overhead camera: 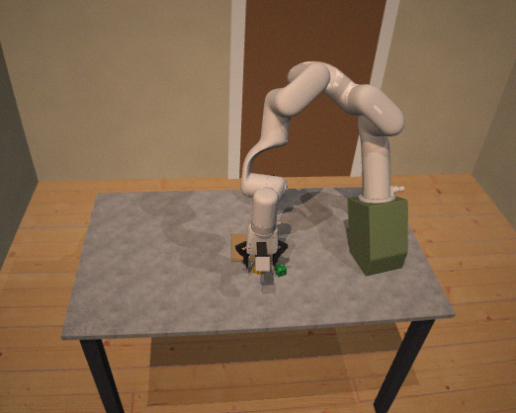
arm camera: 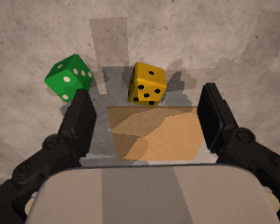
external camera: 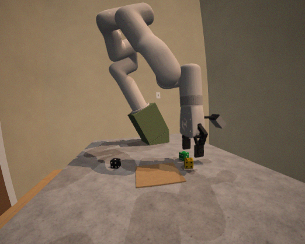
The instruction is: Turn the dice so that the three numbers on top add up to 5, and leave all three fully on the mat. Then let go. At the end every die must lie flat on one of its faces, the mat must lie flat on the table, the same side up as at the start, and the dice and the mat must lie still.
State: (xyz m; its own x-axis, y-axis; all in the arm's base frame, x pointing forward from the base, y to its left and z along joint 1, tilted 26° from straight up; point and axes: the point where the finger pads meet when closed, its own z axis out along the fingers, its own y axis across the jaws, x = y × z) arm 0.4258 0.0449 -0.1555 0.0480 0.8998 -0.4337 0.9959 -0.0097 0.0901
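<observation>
The yellow die lies 1 cm to the right of my hand and 5 cm below it. Round my hand: tan mat (1 cm ahead, 13 cm to the right, 6 cm below); green die (7 cm behind, 5 cm below); black die (9 cm behind, 26 cm to the right, 5 cm below).
</observation>
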